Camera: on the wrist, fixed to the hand. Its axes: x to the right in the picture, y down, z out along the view.
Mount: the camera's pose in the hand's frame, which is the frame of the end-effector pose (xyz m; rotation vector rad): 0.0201 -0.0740 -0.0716 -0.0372 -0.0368 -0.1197
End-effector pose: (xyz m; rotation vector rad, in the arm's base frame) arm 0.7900 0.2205 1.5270 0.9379 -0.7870 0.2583
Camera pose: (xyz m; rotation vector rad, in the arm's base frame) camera 0.8776 0.2319 1.4705 0.9531 -0.7640 0.1220
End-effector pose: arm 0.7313 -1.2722 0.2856 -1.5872 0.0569 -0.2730
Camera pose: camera 0.7260 -1.3434 0.3624 -1.6347 -0.0620 -0.3375
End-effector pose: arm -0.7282 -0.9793 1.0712 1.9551 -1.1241 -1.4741
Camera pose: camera -0.6341 -0.9620 1.0281 2.0081 -1.0028 -1.5869
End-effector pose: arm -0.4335 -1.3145 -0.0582 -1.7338 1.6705 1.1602
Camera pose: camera -0.3462 -1.3724 -0.0525 -1.7978 1.5108 1.1677
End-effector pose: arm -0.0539 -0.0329 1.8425 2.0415 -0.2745 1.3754
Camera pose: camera -0.0616 0.0716 1.8477 2.0204 -0.1891 1.2523
